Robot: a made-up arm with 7 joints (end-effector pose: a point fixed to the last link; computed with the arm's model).
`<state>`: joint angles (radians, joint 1 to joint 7).
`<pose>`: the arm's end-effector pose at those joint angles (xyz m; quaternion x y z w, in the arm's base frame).
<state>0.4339 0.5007 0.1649 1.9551 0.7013 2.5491 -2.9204</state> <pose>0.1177 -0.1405 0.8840 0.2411 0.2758 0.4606 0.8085</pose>
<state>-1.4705 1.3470 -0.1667 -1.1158 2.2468 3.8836 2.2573</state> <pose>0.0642 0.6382 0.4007 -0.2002 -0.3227 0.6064 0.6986</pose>
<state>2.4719 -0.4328 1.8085 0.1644 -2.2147 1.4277 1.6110</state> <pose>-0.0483 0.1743 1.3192 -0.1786 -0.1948 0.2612 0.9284</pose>
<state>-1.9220 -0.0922 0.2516 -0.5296 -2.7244 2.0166 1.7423</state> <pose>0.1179 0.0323 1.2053 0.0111 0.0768 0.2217 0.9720</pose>
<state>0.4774 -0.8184 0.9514 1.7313 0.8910 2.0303 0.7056</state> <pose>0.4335 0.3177 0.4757 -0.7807 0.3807 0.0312 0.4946</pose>
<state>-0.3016 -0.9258 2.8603 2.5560 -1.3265 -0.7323 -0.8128</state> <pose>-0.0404 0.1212 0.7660 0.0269 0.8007 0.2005 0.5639</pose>
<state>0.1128 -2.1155 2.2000 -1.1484 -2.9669 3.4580 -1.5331</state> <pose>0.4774 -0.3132 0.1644 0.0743 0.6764 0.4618 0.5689</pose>
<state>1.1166 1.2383 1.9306 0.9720 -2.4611 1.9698 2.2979</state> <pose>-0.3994 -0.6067 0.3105 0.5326 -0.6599 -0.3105 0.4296</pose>
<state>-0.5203 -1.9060 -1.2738 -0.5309 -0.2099 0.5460 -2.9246</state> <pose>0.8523 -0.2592 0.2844 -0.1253 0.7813 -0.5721 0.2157</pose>
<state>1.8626 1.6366 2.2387 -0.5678 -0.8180 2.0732 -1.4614</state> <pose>0.5588 -0.4938 0.5276 0.0412 0.6504 -0.1974 0.7323</pose>
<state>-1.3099 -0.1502 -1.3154 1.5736 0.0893 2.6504 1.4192</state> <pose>-0.3425 -0.1519 0.9805 -0.0904 -0.2481 0.7899 0.5534</pose>
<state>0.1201 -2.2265 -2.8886 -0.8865 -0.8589 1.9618 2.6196</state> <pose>0.1857 -0.0506 -0.2050 -0.7688 -0.6262 0.1227 0.0413</pose>
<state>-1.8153 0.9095 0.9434 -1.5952 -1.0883 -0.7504 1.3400</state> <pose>-0.4160 0.5208 0.5203 0.0245 0.1647 -0.8966 0.4104</pose>
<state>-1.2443 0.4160 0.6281 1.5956 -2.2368 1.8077 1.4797</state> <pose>0.2827 0.1608 0.9249 0.6340 0.1975 0.5533 0.5029</pose>
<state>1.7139 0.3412 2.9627 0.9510 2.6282 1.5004 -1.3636</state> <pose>0.1898 -0.5934 0.7887 0.1182 -0.5642 0.8047 0.1416</pose>
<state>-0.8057 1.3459 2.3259 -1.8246 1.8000 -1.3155 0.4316</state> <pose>-0.6714 -0.0578 0.6041 -0.2814 0.8972 0.2992 0.1624</pose>
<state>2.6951 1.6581 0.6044 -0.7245 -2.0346 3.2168 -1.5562</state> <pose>0.5297 -0.1086 0.1164 0.6619 -0.4093 0.2072 0.5929</pose>
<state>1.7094 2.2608 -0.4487 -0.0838 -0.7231 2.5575 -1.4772</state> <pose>0.0665 -0.4403 -0.1663 0.3518 -0.8214 -0.0339 0.4476</pose>
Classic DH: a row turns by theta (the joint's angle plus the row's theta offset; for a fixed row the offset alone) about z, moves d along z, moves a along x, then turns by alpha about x. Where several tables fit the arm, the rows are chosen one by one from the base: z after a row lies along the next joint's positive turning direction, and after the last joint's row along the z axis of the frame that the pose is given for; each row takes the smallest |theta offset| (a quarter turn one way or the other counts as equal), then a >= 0, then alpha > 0; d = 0 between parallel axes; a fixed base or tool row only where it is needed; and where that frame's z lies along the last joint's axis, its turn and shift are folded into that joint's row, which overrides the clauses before.
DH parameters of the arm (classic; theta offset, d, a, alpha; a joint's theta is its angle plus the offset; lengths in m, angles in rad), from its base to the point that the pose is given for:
joint 1: 0 0.411 0 1.5708
joint 2: 0 0.097 0 -1.5708
joint 3: 0 0.477 0.016 -1.5708
joint 4: 0 0.045 -0.017 1.5708
joint 5: 0 0.366 0 1.5708
joint 6: 1.5708 0.133 0.153 1.5708
joint 7: 0 0.021 0 0

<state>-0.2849 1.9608 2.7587 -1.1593 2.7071 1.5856 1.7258</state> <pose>-0.8624 -0.0496 0.3019 0.4072 -0.1437 -0.7923 0.4310</pose>
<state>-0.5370 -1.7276 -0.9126 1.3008 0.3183 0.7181 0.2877</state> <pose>0.2580 -0.7835 0.1029 0.7080 -0.5476 -0.3069 0.3235</pose>
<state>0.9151 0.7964 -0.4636 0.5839 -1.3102 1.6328 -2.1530</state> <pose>-0.3443 -0.4236 1.1317 0.1556 -0.0189 0.1105 0.9814</pose>
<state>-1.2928 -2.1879 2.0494 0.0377 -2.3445 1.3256 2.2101</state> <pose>0.0542 -0.8824 0.0714 0.0381 0.9320 -0.3480 0.0934</pose>
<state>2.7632 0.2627 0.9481 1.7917 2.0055 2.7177 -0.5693</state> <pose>-0.0576 -0.0775 0.7186 -0.5740 -0.5326 0.1307 0.6081</pose>
